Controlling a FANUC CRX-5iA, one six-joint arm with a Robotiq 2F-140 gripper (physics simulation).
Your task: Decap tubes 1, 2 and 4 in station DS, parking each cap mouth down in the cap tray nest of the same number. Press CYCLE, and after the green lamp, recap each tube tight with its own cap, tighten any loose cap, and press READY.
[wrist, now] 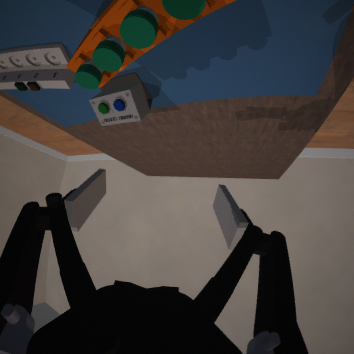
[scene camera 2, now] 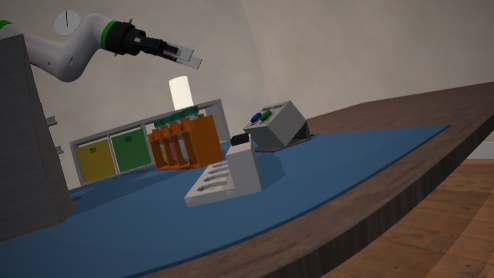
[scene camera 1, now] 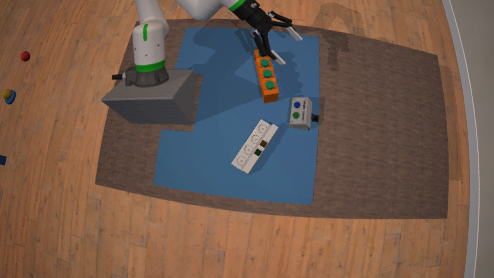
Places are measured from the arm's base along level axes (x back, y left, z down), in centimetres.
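Where they show: gripper, fingertip midpoint: [wrist: 160,188] [scene camera 2: 195,60] [scene camera 1: 291,51]; arm's base at its link origin: [scene camera 1: 151,80].
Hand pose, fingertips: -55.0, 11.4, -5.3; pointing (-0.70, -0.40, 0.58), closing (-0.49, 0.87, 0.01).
Each offset is from my fingertips to the top centre of the thing, as dx, dy, dz. Level surfaces: height alone.
The orange rack {+9.5, -1.7, +14.1} [scene camera 1: 270,95] [scene camera 2: 207,140] [wrist: 107,25] stands upright on the blue mat, with green caps {+8.9, -4.2, +12.3} [scene camera 1: 267,73] [scene camera 2: 175,116] [wrist: 139,29] on its tubes. Scene camera 1 shows three caps; the gripper covers the rack's far end. Cap tightness cannot be told. The white cap tray {+12.7, -32.0, +19.1} [scene camera 1: 245,168] [scene camera 2: 244,167] [wrist: 50,75] has empty round nests and two dark lamps. The grey button box {-5.7, -17.7, +16.0} [scene camera 1: 300,124] [scene camera 2: 280,125] [wrist: 132,113] bears a blue button {-3.7, -15.3, +16.9} [scene camera 1: 297,105] [wrist: 119,104] and a green button {-3.3, -19.7, +16.9} [scene camera 1: 296,115] [wrist: 103,108]. My gripper [scene camera 1: 287,45] [scene camera 2: 190,57] [wrist: 160,188] is open and empty, high above the rack's far end.
The blue mat {dz +24.4} [scene camera 1: 225,185] [scene camera 2: 125,235] lies on the brown table {dz +24.7} [scene camera 1: 380,135] [scene camera 2: 350,220]. The grey arm pedestal [scene camera 1: 160,110] [scene camera 2: 30,150] stands at the mat's left. A shelf with yellow [scene camera 2: 97,162] and green [scene camera 2: 131,149] bins and a glowing white cylinder [scene camera 2: 181,93] show behind the rack.
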